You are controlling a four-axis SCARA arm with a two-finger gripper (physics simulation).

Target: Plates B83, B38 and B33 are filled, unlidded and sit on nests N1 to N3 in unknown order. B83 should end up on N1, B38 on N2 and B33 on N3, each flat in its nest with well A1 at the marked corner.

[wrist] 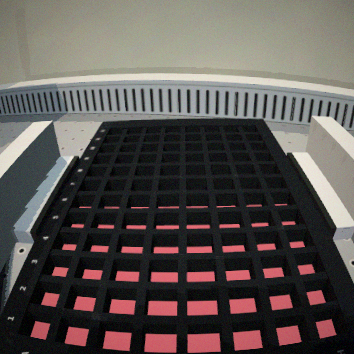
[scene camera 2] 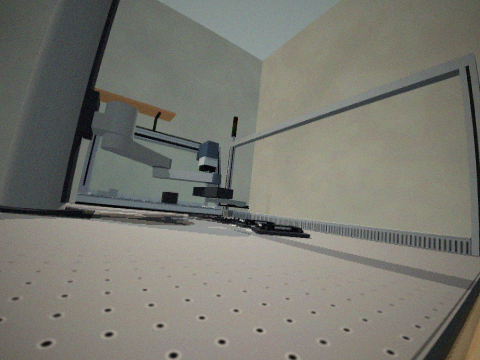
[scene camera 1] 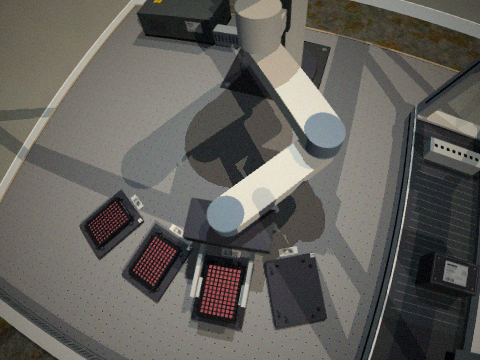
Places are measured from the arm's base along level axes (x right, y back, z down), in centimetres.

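Where they show: gripper, fingertip midpoint: [wrist: 181,138] [scene camera 2: 237,203] [scene camera 1: 217,302]; arm's base at its link origin: [scene camera 2: 31,213].
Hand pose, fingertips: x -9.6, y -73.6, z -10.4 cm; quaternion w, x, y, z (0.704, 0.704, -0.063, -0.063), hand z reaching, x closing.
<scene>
Each offset is from my fingertips to the top centre of the thing. "spot": to the spot under its first point.
My gripper [scene camera 1: 220,286] [wrist: 181,138] is shut on a black plate with red-filled wells @[dx +0.4, dy +2.3, dz +0.7 cm] [scene camera 1: 223,291] [wrist: 182,225], held level by its long sides and raised above the OUT nest @[spot: dx -5.7, dy -2.0, dz +7.9 cm] [scene camera 1: 242,318]. In the wrist view its column numbers run up the left edge, with 1 nearest. Nest N1 @[dx -15.1, dy +8.4, dz +6.9 cm] [scene camera 1: 297,292], to the right in scene view 1, holds no plate; its white corner mark @[dx -16.2, dy +17.6, dz +7.9 cm] [scene camera 1: 312,255] shows. A second filled plate @[dx +19.4, dy +2.9, dz +6.5 cm] [scene camera 1: 156,261] sits on nest N2 @[spot: dx +15.8, dy -4.8, dz +7.9 cm] [scene camera 1: 156,295], a third @[dx +36.5, dy +7.0, dz +6.5 cm] [scene camera 1: 109,222] on nest N3 @[spot: dx +35.1, dy -0.9, dz +7.9 cm] [scene camera 1: 101,251]. No plate's identity label is readable.
A dark controller box @[spot: dx +43.9, dy +76.8, dz -0.3 cm] [scene camera 1: 185,22] stands at the back left. Right of the nests, beyond a rail, are a dark box with a white label @[spot: dx -42.9, dy +19.6, dz -2.8 cm] [scene camera 1: 435,272] and a white slotted block @[spot: dx -45.6, dy +52.1, dz -0.3 cm] [scene camera 1: 452,154]. A slotted wall strip @[spot: dx -5.2, dy -26.7, dz +7.4 cm] [wrist: 180,101] runs behind the held plate in the wrist view.
</scene>
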